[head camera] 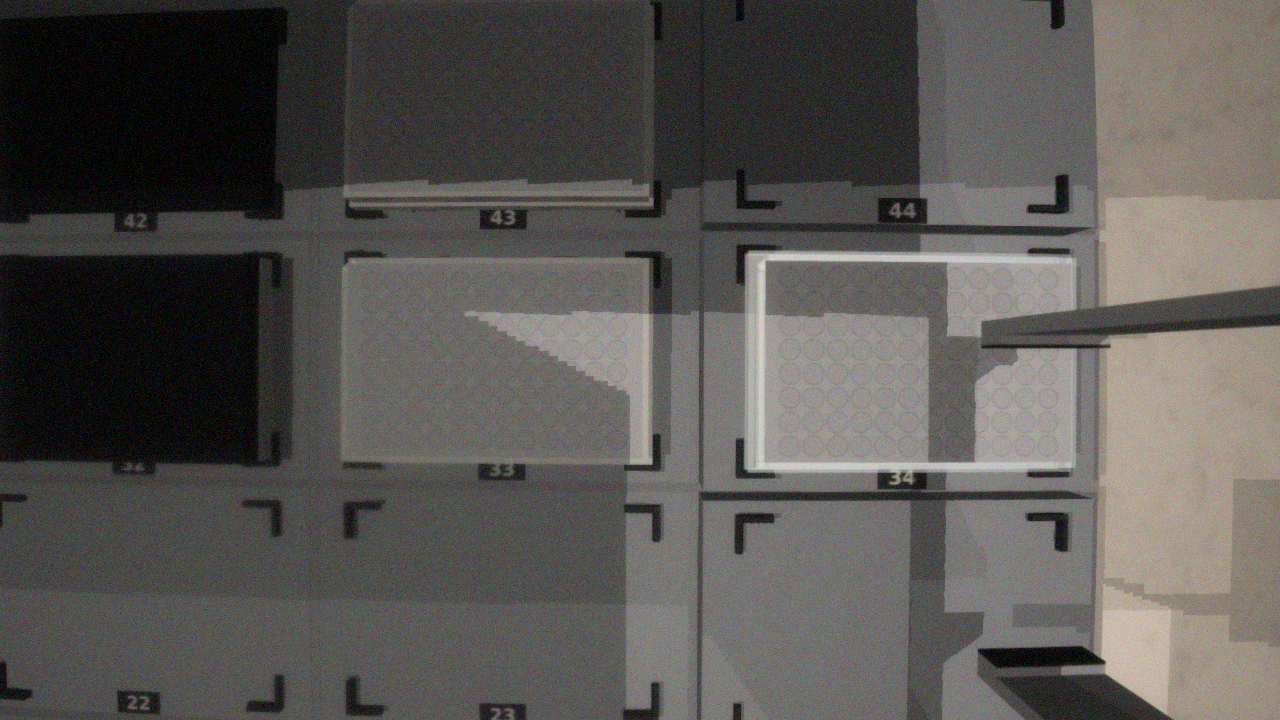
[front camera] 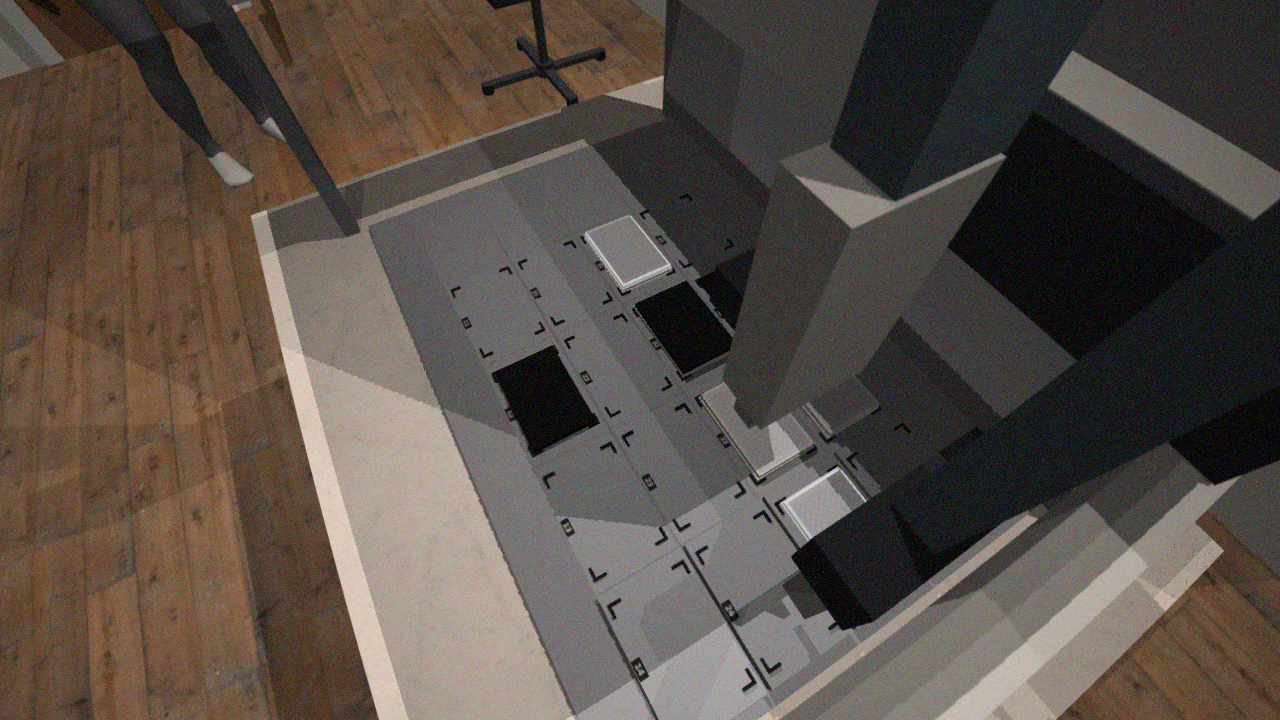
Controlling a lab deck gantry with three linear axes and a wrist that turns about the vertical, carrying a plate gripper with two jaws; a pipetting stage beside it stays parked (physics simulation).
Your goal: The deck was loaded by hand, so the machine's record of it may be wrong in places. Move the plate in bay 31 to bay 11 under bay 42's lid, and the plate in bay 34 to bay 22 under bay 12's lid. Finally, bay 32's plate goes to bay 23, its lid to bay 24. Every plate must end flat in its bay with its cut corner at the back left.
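Places are measured from the robot's base along level axes (x ahead, y left, z up), in millimetres.
Pixels of known places: gripper, between the fingertips: (head camera: 1033,499); robot's base, origin of its link: (front camera: 453,291).
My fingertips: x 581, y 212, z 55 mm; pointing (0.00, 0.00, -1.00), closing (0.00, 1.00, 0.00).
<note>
For each thing: its middle in the pictures, then the offset to it from my fingertips. "*": a spot on its surface instead.
- pale plate, middle of its body: (front camera: 626,251) 517 mm back, 45 mm left, 48 mm down
- Bright-edged plate, middle of its body: (head camera: 911,362) (front camera: 846,532) 25 mm back, 45 mm left, 33 mm down
- bay 32, a spot on its surface: (head camera: 125,358) (front camera: 690,329) * 341 mm back, 45 mm left, 38 mm down
- bay 42, a spot on its surface: (head camera: 134,111) * 348 mm back, 151 mm left, 47 mm down
- bay 12, a spot on its surface: (front camera: 546,402) * 341 mm back, 169 mm right, 47 mm down
- Corner marks frame bay 11, a spot on its surface: (front camera: 496,308) * 520 mm back, 168 mm right, 55 mm down
- bay 22, a spot on its surface: (head camera: 138,626) * 352 mm back, 73 mm right, 55 mm down
- bay 23, a spot on its surface: (head camera: 483,555) * 197 mm back, 38 mm right, 55 mm down
- bay 24, a spot on its surface: (head camera: 805,608) * 64 mm back, 54 mm right, 40 mm down
- bay 33, a spot on its surface: (head camera: 492,358) (front camera: 756,417) * 189 mm back, 46 mm left, 41 mm down
- bay 43, a spot on its surface: (head camera: 501,98) * 187 mm back, 151 mm left, 41 mm down
- Bay 44, a spot on its surface: (head camera: 805,98) * 64 mm back, 151 mm left, 40 mm down
A pale plate (front camera: 628,250) lies in bay 31. Bright-edged plate (front camera: 821,506) (head camera: 850,376) lies in bay 34, partly hidden in the front view. Black pieces lie in bay 32 (front camera: 684,329) (head camera: 125,358), bay 42 (front camera: 723,284) (head camera: 134,111) and bay 12 (front camera: 546,402); plate and lid cannot be told apart there. My gripper (head camera: 1042,497) is open and empty, its jaws apart above the right part of bays 34 and 24. Its jaws are hidden in the front view. Corner marks frame bay 11 (front camera: 496,308), bay 22 (front camera: 586,358) (head camera: 138,626), bay 23 (head camera: 483,555) and bay 24 (head camera: 805,608).
Pale plates lie in bay 33 (front camera: 747,429) (head camera: 492,358) and bay 43 (front camera: 845,407) (head camera: 501,98). The parked grey pipetting stage (front camera: 805,286) stands over the deck's middle in the front view. Bay 44 (head camera: 805,98) lies behind bay 34.
</note>
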